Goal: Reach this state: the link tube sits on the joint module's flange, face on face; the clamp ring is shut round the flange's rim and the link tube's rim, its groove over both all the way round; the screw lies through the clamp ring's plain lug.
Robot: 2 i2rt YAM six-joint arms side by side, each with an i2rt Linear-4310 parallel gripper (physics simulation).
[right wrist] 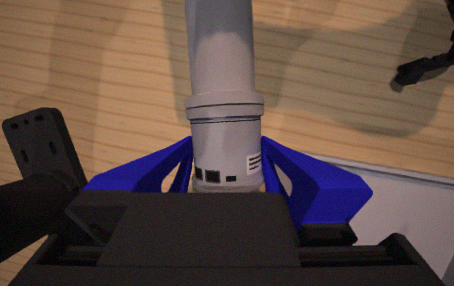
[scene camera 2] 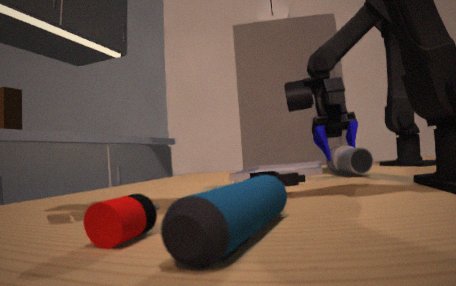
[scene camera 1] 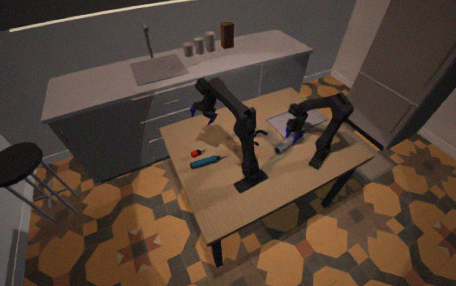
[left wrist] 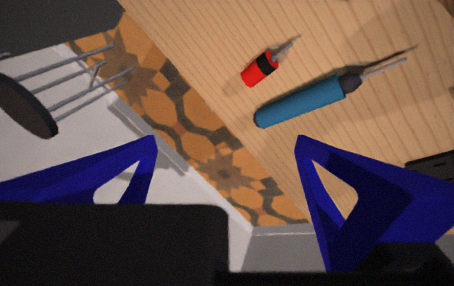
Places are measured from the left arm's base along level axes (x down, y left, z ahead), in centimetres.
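Where they show: left gripper, fingertip midpoint: [scene camera 1: 200,120] [left wrist: 226,142]; right gripper, fingertip midpoint: [right wrist: 226,142] [scene camera 1: 289,140]; left arm's base, link origin: [scene camera 1: 251,181]; right arm's base, link origin: [right wrist: 65,193] [scene camera 2: 409,164] [scene camera 1: 319,157].
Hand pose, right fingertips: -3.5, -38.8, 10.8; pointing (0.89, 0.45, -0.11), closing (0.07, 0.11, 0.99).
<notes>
Things, the pixels of their centre, and the offset from my right fingertips, as dx, dy, dz.
- grey link tube, body centre: [right wrist: 220,46] [scene camera 2: 352,160] [scene camera 1: 282,146] +0.3, +7.4, -1.3
- joint module, body centre: [right wrist: 226,142] [scene camera 2: 342,159] +0.3, -0.1, +0.0
- pale tray, body centre: [scene camera 2: 283,169] [scene camera 1: 297,119] +2.7, -21.8, +14.7
- red-handled tool, body centre: [scene camera 2: 133,215] [left wrist: 267,62] [scene camera 1: 198,152] +1.8, +55.6, +23.6
- blue-handled tool, body centre: [scene camera 2: 252,204] [left wrist: 314,97] [scene camera 1: 209,160] +1.5, +53.1, +14.0
The grey link tube [scene camera 1: 281,148] [scene camera 2: 361,161] [right wrist: 220,60] lies along the joint module [right wrist: 227,155], which has black marks and a label. Their rims meet face on face at a thin dark line, with no ring round them. My right gripper [scene camera 1: 294,139] [scene camera 2: 340,152] [right wrist: 226,142] is shut on the joint module's body, low over the table. The black clamp ring [scene camera 1: 260,132] [scene camera 2: 280,177] [right wrist: 415,72] lies open on the table, partly hidden in scene camera 1. My left gripper [scene camera 1: 201,118] [left wrist: 226,142] is open and empty, high near the table's far left edge. The screw cannot be made out.
A pale tray [scene camera 1: 313,119] [scene camera 2: 245,174] [right wrist: 405,220] lies behind the right gripper. A red-handled tool [scene camera 1: 195,153] [scene camera 2: 115,222] [left wrist: 256,72] and a blue-handled tool [scene camera 1: 204,162] [scene camera 2: 250,205] [left wrist: 302,102] lie at the left. The right arm's base [right wrist: 37,135] stands beside the module.
</notes>
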